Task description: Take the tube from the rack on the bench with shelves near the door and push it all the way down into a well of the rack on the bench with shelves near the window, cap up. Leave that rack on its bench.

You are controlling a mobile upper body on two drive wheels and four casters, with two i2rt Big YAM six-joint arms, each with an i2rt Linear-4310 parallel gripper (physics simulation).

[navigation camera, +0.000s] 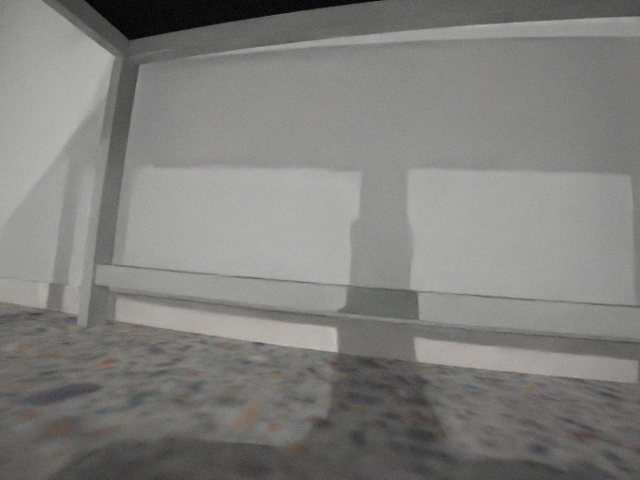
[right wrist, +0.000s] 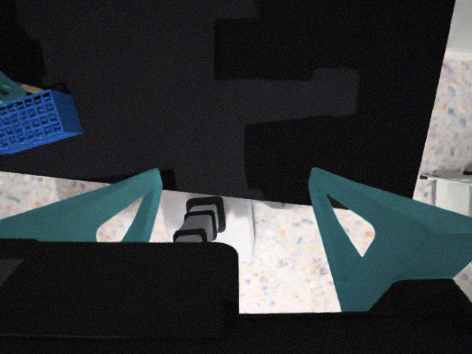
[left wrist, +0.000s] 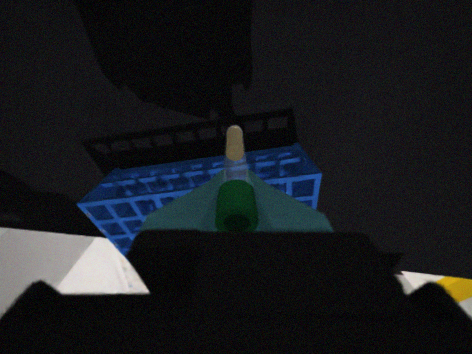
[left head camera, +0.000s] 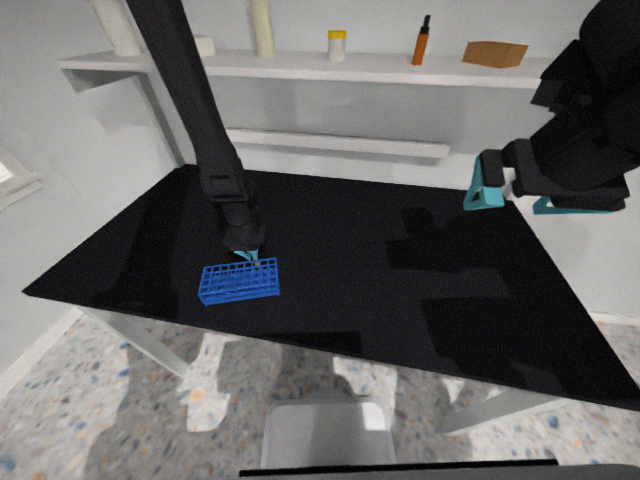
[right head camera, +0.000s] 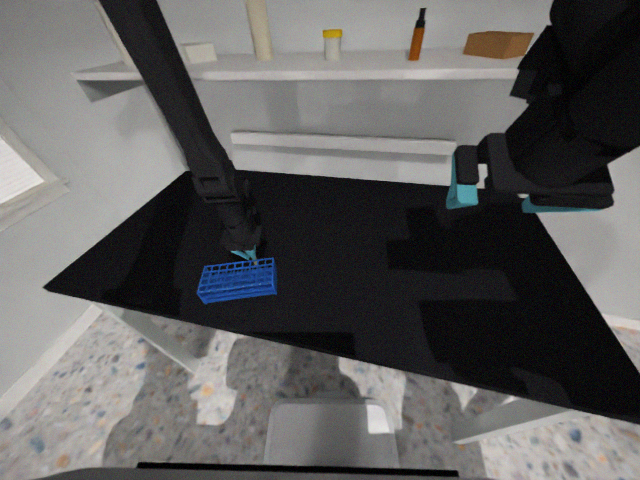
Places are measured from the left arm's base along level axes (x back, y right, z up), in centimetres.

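Pixels of known places: left gripper, fingertip midpoint: point(right wrist: 22, 94) point(left wrist: 236, 176) point(left head camera: 253, 258) point(right head camera: 251, 258); right gripper, fingertip midpoint: point(right wrist: 235, 176) point(left head camera: 499, 208) point(right head camera: 484, 206).
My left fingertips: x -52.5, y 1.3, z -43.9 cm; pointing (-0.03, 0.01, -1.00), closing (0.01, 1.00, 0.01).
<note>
Behind a point stands the place of what it marks.
A blue rack point(left head camera: 239, 283) {y -2.6, x -47.1, z -48.2 cm} point(right head camera: 237, 281) {y -0.9, x -44.6, z -44.0 cm} point(left wrist: 200, 195) point(right wrist: 35, 120) {y -1.8, x -48.0, z -48.8 cm} stands on the black bench top point(left head camera: 336, 289) {y 24.7, x -45.3, z -49.6 cm} point(right head camera: 330, 294) {y 23.9, x -43.8, z -49.6 cm}. My left gripper point(left head camera: 253, 254) {y 1.3, x -52.5, z -43.9 cm} point(right head camera: 251, 254) {y 1.3, x -52.5, z -43.9 cm} point(left wrist: 236, 176) {y 1.3, x -52.5, z -43.9 cm} is shut on the tube point(left wrist: 236, 170) {y 1.3, x -54.8, z -41.1 cm}, at the rack's far edge. The tube has a green cap and a tan lower end; its cap end faces the left wrist camera. The tan tip also shows in the left head camera, over the back row of wells. Whether the tip is in a well I cannot tell. My right gripper point(right wrist: 235, 176) {y 45.4, x -35.0, z -13.4 cm} point(left head camera: 509, 206) {y 45.4, x -35.0, z -13.4 cm} is open and empty, high above the bench's right part.
Above the bench's back, a shelf point(left head camera: 361, 69) {y 30.8, x -77.1, z -3.9 cm} point(right head camera: 361, 72) {y 32.0, x -73.8, z -4.3 cm} holds a yellow-capped jar point(left head camera: 336, 46) {y 25.5, x -88.3, z -0.7 cm}, an orange bottle point(left head camera: 420, 46) {y 45.5, x -81.8, z -0.1 cm}, a brown box point(left head camera: 494, 54) {y 63.0, x -79.3, z -1.5 cm} and pale cylinders. A pale rail point(left head camera: 336, 142) {y 28.1, x -101.7, z -31.6 cm} runs along the wall. A grey stool point(left head camera: 325, 434) {y 21.5, x -19.6, z -115.0 cm} stands at the bench's front. A window point(right head camera: 18, 170) {y -135.7, x -116.5, z -46.3 cm} is at the left.
</note>
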